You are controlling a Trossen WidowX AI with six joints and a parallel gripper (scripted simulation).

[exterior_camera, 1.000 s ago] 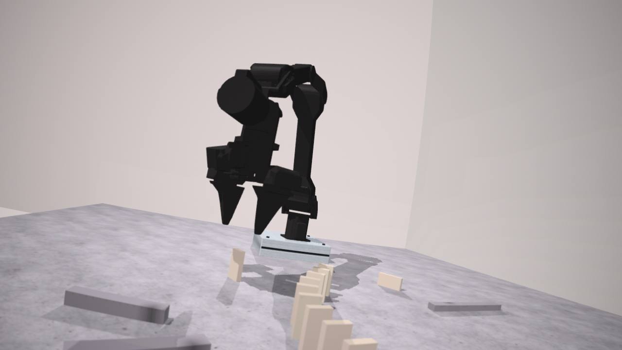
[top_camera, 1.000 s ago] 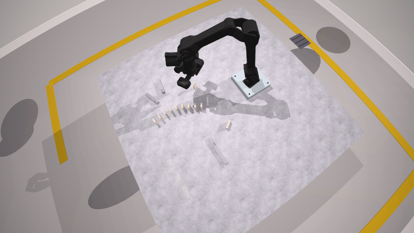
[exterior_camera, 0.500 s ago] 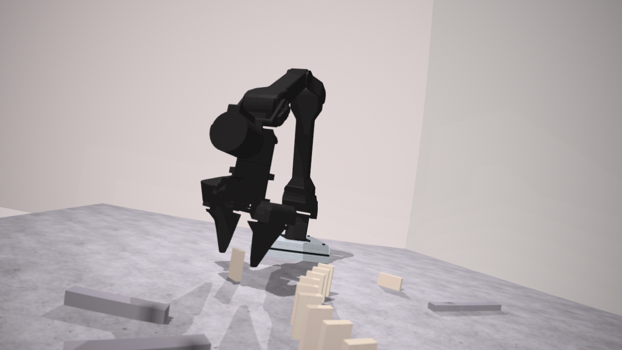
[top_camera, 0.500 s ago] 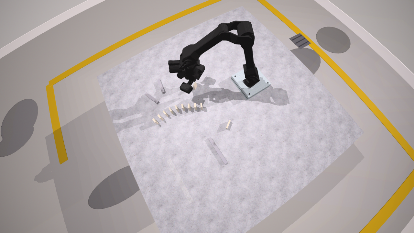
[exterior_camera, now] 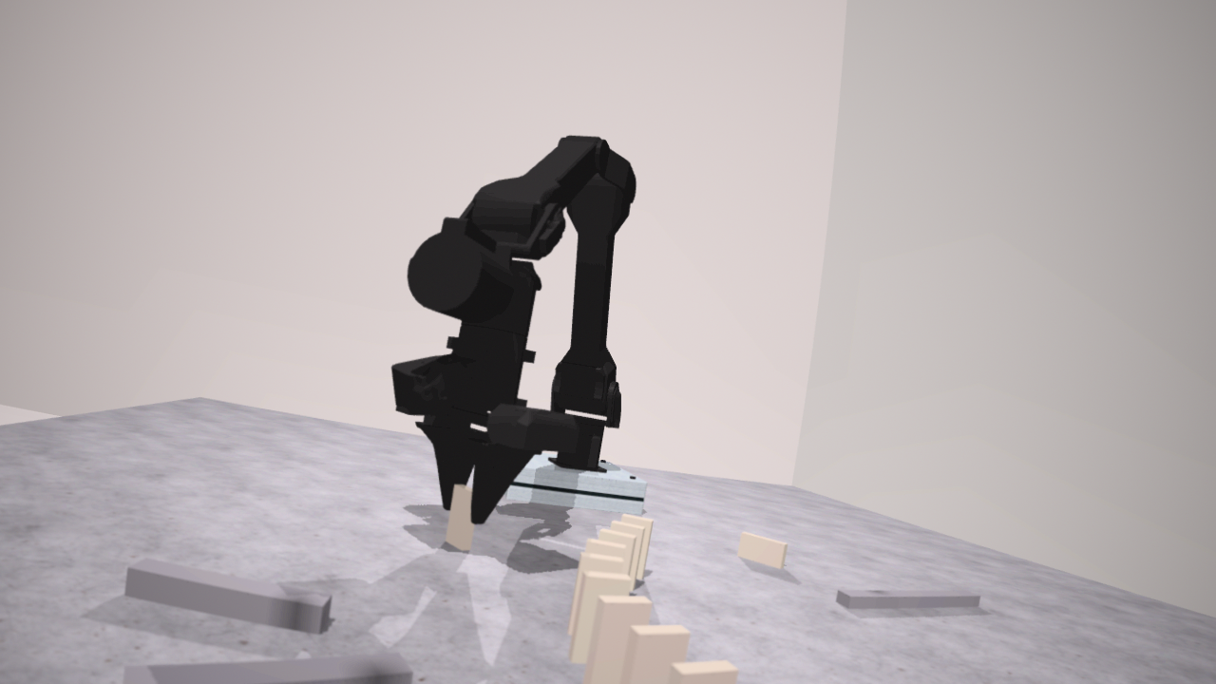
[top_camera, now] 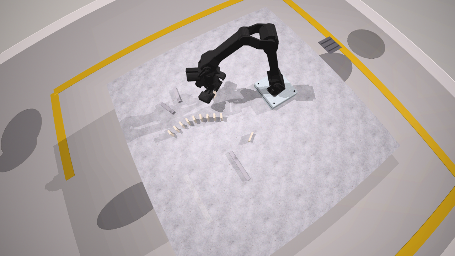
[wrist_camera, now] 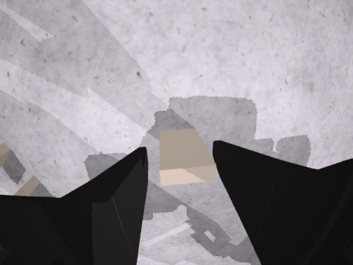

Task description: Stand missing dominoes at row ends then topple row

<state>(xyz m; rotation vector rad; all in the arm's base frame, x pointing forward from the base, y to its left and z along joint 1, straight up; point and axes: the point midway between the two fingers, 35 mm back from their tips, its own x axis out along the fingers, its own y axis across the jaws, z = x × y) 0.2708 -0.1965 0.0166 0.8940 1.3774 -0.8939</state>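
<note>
Now: the grey bar 380 mm to the left of my gripper tip, 140 mm ahead of it and 20 mm below it.
</note>
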